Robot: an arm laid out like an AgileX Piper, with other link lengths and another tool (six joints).
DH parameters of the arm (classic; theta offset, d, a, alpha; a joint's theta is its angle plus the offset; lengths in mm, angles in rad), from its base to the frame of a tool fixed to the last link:
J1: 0 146.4 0 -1.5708
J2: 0.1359 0 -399 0
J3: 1.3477 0 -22.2 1.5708
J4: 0 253.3 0 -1.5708
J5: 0 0 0 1.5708
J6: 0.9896 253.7 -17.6 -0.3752
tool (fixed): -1.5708 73 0 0
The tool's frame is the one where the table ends.
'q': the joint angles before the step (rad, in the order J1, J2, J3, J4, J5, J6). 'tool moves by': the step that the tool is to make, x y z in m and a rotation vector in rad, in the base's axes. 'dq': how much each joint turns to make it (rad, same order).
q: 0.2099 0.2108 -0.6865 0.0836 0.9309 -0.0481
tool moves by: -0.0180 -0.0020 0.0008 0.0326 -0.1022 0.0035
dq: 0.0002 -0.1229 0.0519 0.0106 -0.0359 0.0000
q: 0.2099 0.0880 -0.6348 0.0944 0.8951 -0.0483
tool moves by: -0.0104 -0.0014 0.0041 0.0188 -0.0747 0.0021
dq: -0.0001 -0.0744 0.0286 0.0061 -0.0310 -0.0039
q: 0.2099 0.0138 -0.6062 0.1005 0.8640 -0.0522
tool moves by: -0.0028 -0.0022 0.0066 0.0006 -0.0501 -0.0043
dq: 0.0000 -0.0295 0.0147 -0.0048 -0.0339 -0.0084
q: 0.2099 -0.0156 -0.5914 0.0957 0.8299 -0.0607
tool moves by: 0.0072 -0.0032 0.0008 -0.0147 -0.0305 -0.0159
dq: -0.0031 -0.0029 0.0371 -0.0161 -0.0605 -0.0115
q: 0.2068 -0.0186 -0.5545 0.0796 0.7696 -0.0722
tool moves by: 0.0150 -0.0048 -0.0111 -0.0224 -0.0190 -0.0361
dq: -0.0198 0.0003 0.0795 -0.0211 -0.0937 -0.0123
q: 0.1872 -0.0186 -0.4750 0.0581 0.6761 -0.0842
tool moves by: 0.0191 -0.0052 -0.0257 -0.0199 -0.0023 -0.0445
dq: -0.0318 -0.0001 0.1203 -0.0169 -0.1190 -0.0083
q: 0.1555 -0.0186 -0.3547 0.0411 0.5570 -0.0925
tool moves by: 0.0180 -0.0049 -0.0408 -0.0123 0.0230 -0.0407
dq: -0.0342 0.0001 0.1454 -0.0073 -0.1210 -0.0040
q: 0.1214 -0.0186 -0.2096 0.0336 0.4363 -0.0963
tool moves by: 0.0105 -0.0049 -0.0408 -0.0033 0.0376 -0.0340
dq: -0.0317 -0.0001 0.1195 0.0011 -0.0817 -0.0011
